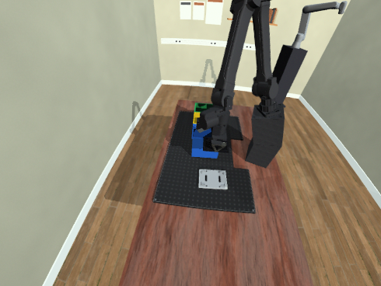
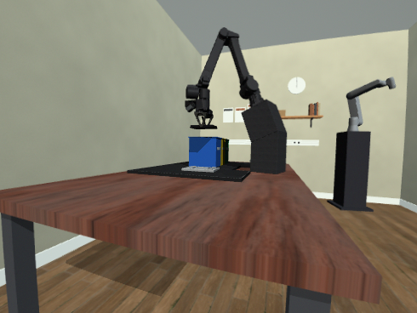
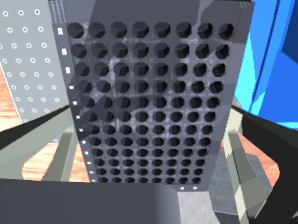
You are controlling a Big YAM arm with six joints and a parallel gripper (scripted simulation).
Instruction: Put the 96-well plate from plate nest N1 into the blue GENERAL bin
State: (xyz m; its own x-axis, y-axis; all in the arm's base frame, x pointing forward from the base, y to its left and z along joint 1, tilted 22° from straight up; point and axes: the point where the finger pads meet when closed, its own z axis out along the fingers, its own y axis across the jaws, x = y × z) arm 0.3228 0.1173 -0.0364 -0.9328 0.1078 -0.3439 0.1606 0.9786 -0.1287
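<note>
Right now my hand is 150 mm to the left of the blue bin, 140 mm above it and 20 mm short of it. The rest, counted from my hand: yellow bin (280 mm to the right, 140 mm below); 96-well plate (right at my hand); grey plate nest (220 mm below, 70 mm to the left).
</note>
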